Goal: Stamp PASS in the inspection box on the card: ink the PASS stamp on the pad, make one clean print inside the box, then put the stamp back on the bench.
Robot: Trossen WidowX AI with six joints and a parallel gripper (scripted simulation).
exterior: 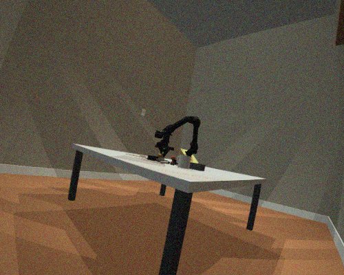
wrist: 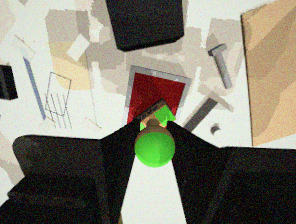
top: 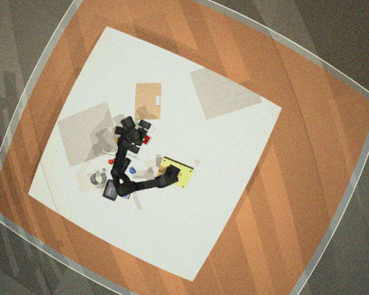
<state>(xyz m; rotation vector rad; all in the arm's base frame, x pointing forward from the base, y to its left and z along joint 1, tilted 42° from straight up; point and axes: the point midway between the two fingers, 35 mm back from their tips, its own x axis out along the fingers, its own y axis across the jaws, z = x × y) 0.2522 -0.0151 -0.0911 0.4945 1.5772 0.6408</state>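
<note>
Now: gripper tip 3 cm above the red ink pad. The rest, counted from my gripper tip: yellow-knobbed stamp (12 cm ahead, 9 cm to the left, 2 cm below); then lined paper slip (11 cm to the left, 4 cm below, 1 cm ahead); then dark grey block (12 cm ahead, 3 cm to the left, 2 cm below).
</note>
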